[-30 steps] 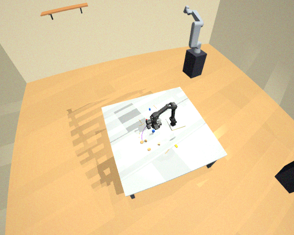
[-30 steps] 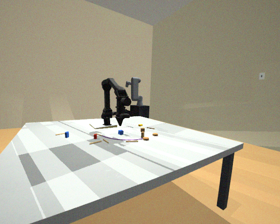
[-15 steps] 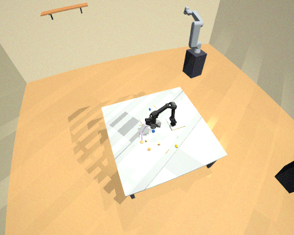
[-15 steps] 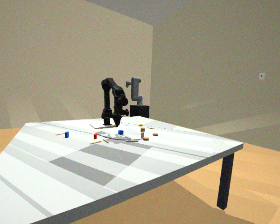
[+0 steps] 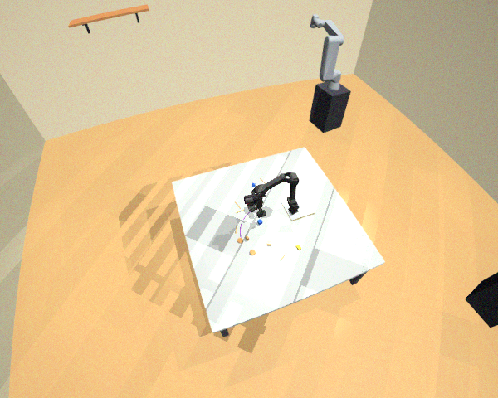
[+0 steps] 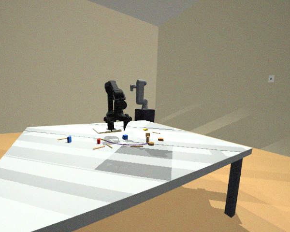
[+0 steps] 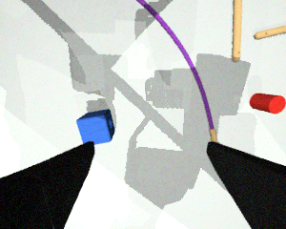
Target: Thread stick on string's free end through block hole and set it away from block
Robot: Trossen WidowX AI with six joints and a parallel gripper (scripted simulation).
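Now: gripper tip 8 cm to the left of the thin wooden stick, 6 cm above it and 5 cm past it. The rest, counted from my gripper tip: blue block 5 cm to the left, 5 cm below, 1 cm ahead; round wooden button 21 cm ahead, 12 cm to the left, 6 cm below; red cylinder 14 cm to the right, 5 cm below.
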